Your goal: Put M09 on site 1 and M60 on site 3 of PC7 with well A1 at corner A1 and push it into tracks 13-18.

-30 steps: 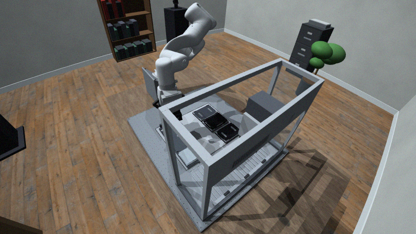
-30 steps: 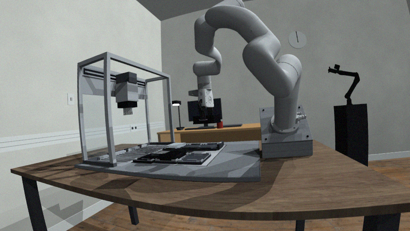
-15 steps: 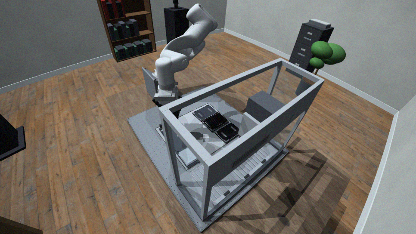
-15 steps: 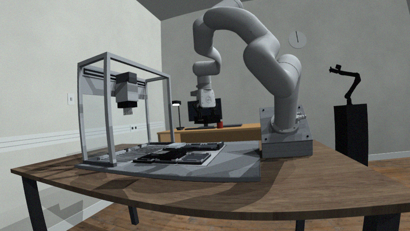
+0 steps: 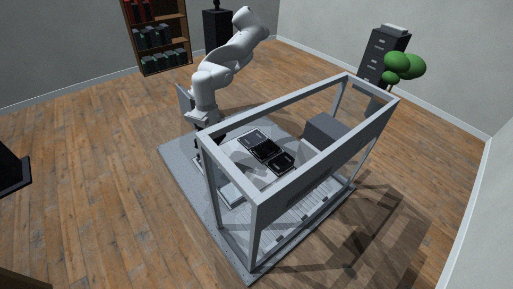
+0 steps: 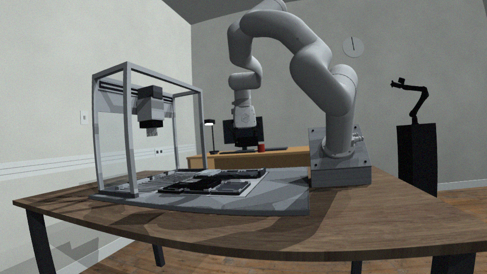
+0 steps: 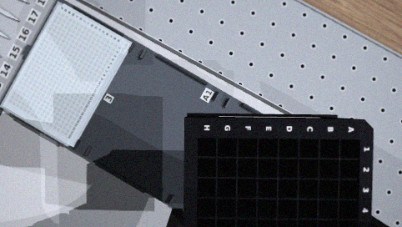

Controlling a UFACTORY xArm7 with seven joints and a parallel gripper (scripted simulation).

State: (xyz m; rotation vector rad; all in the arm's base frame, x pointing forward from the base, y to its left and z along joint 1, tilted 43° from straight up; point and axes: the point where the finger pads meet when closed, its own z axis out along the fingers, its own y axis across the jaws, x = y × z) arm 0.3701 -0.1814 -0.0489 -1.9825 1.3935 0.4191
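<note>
Now: hand 1 cm above the deep-well block M09. The rest, counted from my hand: nest S1: 2 cm ahead, 25 cm to the left, 16 cm below; plate M60: 20 cm ahead, 3 cm to the right, 15 cm below; carrier PC7: 10 cm ahead, 1 cm to the right, 15 cm below.
</note>
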